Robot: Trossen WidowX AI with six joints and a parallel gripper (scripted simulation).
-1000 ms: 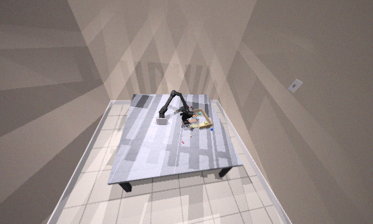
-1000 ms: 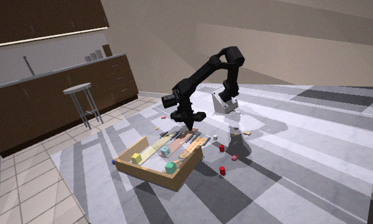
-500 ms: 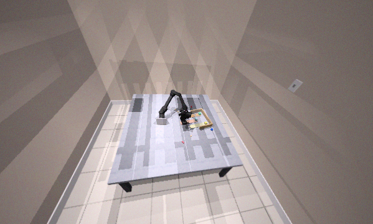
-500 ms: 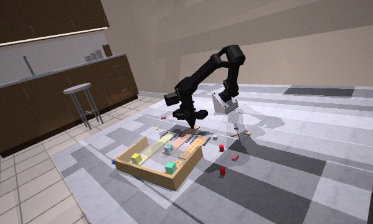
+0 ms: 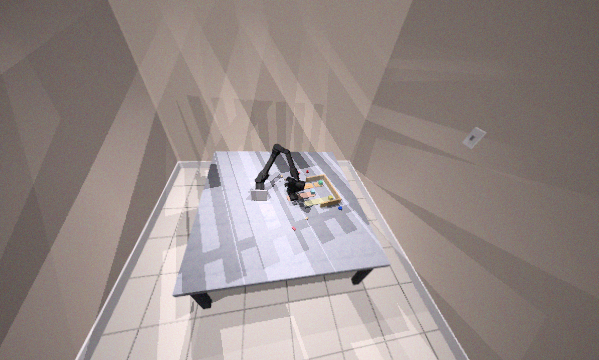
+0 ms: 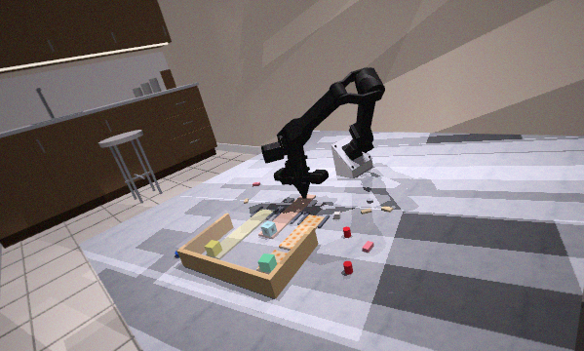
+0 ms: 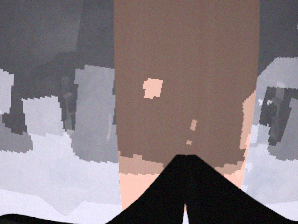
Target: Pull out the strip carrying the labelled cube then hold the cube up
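Now: the orange-dotted strip 14 cm to the left of my gripper tip and 13 cm ahead of it.
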